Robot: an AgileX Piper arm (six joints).
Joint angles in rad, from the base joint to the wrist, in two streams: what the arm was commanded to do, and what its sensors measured. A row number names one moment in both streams.
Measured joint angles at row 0: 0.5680 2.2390 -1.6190 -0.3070 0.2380 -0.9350
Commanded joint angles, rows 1 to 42: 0.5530 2.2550 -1.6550 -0.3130 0.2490 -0.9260; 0.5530 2.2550 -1.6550 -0.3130 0.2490 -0.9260; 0.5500 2.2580 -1.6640 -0.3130 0.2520 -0.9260; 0.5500 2.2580 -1.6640 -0.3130 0.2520 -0.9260; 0.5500 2.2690 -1.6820 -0.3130 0.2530 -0.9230; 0.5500 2.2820 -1.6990 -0.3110 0.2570 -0.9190; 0.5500 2.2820 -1.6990 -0.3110 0.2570 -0.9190; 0.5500 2.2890 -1.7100 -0.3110 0.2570 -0.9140; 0.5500 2.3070 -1.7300 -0.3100 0.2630 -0.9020; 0.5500 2.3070 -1.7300 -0.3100 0.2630 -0.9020; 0.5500 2.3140 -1.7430 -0.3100 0.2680 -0.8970; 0.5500 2.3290 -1.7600 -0.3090 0.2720 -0.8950; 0.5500 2.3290 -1.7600 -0.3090 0.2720 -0.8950; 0.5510 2.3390 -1.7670 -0.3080 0.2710 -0.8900; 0.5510 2.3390 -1.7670 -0.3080 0.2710 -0.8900; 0.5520 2.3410 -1.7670 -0.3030 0.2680 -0.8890; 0.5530 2.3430 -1.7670 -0.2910 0.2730 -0.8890; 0.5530 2.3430 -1.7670 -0.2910 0.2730 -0.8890; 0.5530 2.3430 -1.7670 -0.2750 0.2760 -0.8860; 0.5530 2.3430 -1.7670 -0.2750 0.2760 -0.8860; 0.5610 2.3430 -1.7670 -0.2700 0.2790 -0.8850; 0.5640 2.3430 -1.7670 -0.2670 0.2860 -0.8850; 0.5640 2.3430 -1.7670 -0.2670 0.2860 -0.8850; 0.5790 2.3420 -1.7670 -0.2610 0.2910 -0.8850; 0.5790 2.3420 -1.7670 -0.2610 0.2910 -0.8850; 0.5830 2.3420 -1.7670 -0.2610 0.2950 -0.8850; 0.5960 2.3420 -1.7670 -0.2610 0.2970 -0.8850; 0.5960 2.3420 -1.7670 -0.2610 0.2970 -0.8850; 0.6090 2.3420 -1.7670 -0.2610 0.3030 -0.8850; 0.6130 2.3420 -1.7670 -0.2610 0.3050 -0.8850; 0.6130 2.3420 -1.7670 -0.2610 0.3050 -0.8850; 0.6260 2.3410 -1.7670 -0.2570 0.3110 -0.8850; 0.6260 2.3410 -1.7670 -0.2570 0.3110 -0.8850; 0.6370 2.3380 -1.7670 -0.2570 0.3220 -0.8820; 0.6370 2.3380 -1.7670 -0.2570 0.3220 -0.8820; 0.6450 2.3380 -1.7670 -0.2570 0.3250 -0.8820; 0.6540 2.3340 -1.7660 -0.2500 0.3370 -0.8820; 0.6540 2.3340 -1.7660 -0.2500 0.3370 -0.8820; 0.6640 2.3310 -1.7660 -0.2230 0.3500 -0.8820; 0.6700 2.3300 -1.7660 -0.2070 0.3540 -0.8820; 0.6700 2.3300 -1.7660 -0.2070 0.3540 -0.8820; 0.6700 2.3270 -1.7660 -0.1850 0.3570 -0.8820
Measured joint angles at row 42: 0.6620 2.3390 -1.7670 -0.2250 0.3370 -0.8970
